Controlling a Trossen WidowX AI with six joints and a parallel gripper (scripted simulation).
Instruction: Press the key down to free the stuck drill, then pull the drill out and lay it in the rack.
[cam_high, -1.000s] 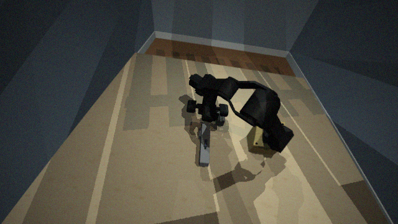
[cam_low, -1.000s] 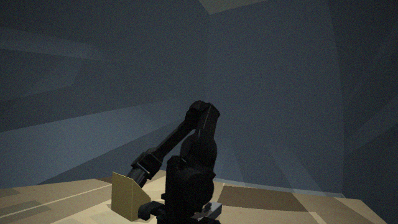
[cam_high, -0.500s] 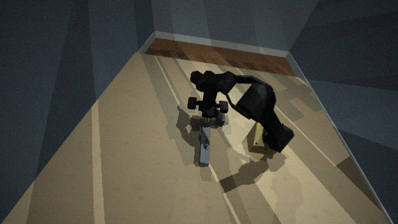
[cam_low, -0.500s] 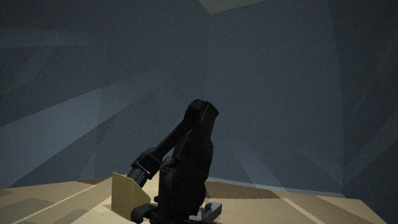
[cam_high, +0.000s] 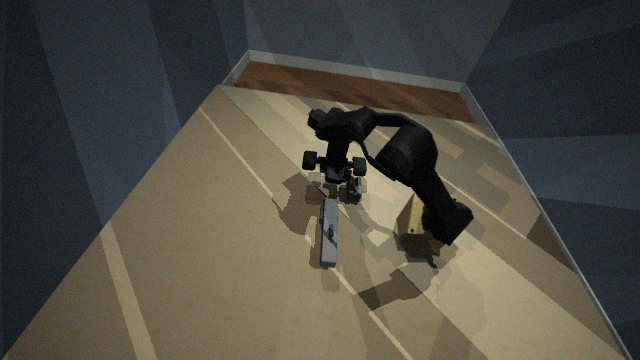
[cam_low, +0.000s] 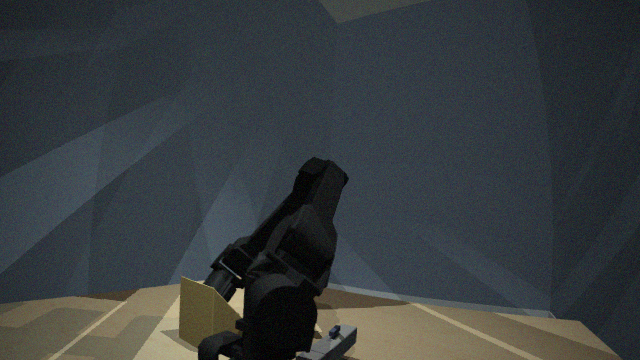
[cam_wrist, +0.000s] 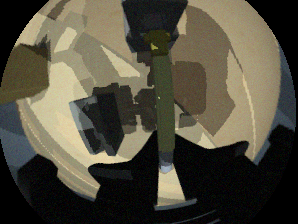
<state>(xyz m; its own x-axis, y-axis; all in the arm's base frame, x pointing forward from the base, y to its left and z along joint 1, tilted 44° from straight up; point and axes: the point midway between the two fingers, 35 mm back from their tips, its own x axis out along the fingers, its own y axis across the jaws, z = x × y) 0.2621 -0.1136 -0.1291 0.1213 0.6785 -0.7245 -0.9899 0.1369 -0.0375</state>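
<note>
The drill lies 40 mm to the left of my gripper tip and 30 mm above it. The rest, counted from my gripper tip: grey housing: 190 mm to the left, 30 mm above, 10 mm ahead; small grey rack: 70 mm behind, 30 mm to the left; key: 210 mm to the left, 40 mm above, 20 mm ahead.
</note>
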